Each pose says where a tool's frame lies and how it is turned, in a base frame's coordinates. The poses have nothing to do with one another.
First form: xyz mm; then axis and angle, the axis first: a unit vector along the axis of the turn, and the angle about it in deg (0 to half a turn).
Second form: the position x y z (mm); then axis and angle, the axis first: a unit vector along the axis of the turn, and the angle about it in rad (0 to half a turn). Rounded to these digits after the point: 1 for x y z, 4 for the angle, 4 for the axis.
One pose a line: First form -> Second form
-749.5 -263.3 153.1 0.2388 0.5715 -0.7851 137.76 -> -749.5 -263.3 153.1 0.2388 0.5715 -0.7851 2.4044
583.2 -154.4 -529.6 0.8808 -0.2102 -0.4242 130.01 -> 583.2 -154.4 -529.6 0.8808 -0.2102 -0.4242 2.2691
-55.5 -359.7 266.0 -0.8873 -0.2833 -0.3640 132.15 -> -55.5 -359.7 266.0 -0.8873 -0.2833 -0.3640 2.3065
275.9 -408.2 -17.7 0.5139 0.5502 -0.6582 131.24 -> 275.9 -408.2 -17.7 0.5139 0.5502 -0.6582 2.2906
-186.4 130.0 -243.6 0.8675 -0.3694 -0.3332 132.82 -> -186.4 130.0 -243.6 0.8675 -0.3694 -0.3332 2.3181
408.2 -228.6 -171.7 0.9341 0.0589 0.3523 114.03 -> 408.2 -228.6 -171.7 0.9340 0.0589 0.3523 1.9902
